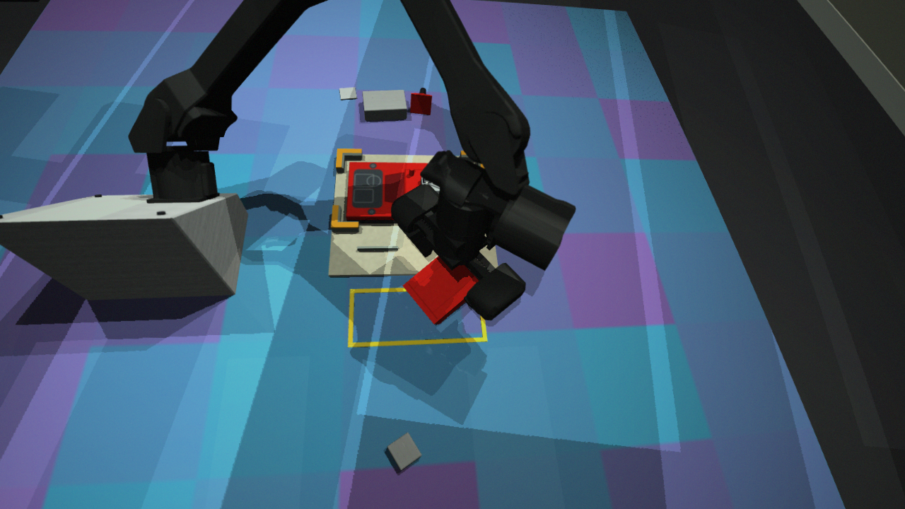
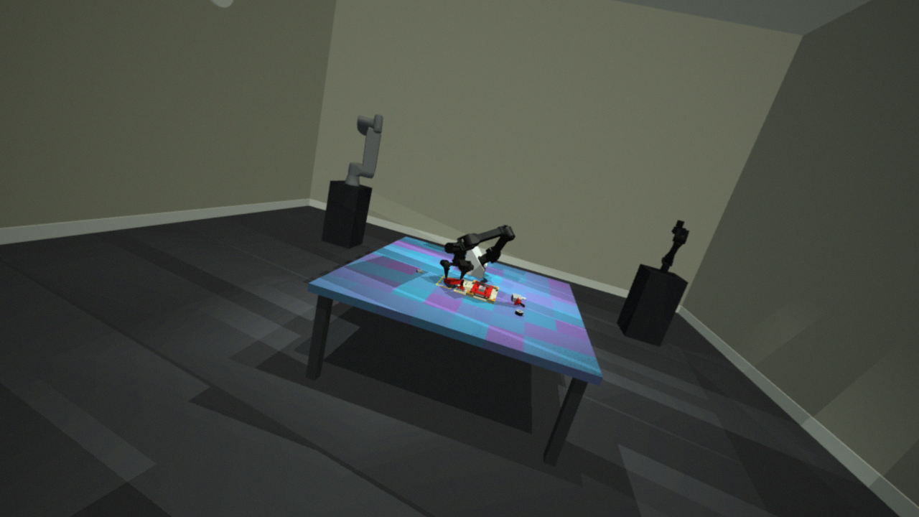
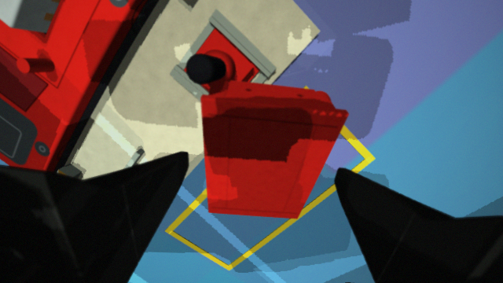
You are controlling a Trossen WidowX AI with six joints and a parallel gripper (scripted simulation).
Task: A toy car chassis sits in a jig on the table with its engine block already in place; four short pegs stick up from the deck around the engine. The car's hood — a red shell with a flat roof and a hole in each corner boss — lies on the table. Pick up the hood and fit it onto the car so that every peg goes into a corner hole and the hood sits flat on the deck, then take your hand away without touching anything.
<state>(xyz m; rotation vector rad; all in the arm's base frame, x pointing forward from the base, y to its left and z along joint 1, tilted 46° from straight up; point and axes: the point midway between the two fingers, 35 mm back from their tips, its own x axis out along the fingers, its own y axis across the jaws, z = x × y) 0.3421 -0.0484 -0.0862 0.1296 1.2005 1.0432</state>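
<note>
The red hood lies 1 cm below my gripper tip. Round my gripper tip: wheel (39 cm to the left, 11 cm ahead, 3 cm below); grey engine block (17 cm to the left, 2 cm below); jig (15 cm to the left, 4 cm behind, 3 cm below).
</note>
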